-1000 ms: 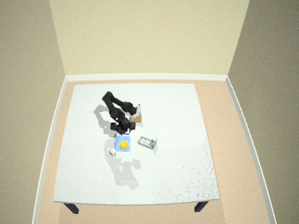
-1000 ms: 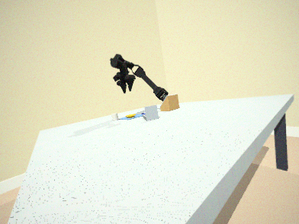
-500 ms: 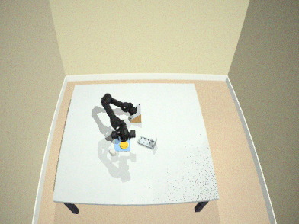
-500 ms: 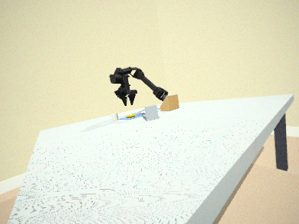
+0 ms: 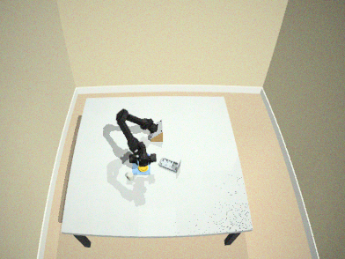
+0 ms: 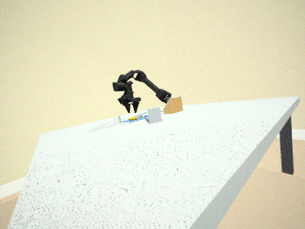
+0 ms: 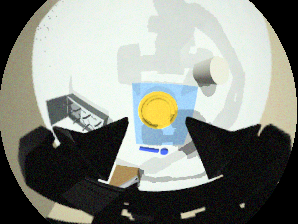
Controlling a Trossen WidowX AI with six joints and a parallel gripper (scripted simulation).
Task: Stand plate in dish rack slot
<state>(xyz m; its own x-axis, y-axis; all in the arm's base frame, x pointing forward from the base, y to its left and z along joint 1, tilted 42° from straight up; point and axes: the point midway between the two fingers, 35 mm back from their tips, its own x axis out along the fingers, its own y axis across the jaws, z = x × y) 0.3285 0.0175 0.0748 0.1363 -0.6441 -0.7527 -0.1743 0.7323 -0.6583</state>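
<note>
Right now the yellow plate is 40 mm below my gripper tip. The rest, counted from my gripper tip: grey dish rack 50 mm behind, 180 mm to the left, 30 mm below; then blue mat 20 mm behind, 20 mm to the right, 50 mm below; then small white object 90 mm ahead, 80 mm to the right, 30 mm below.
</note>
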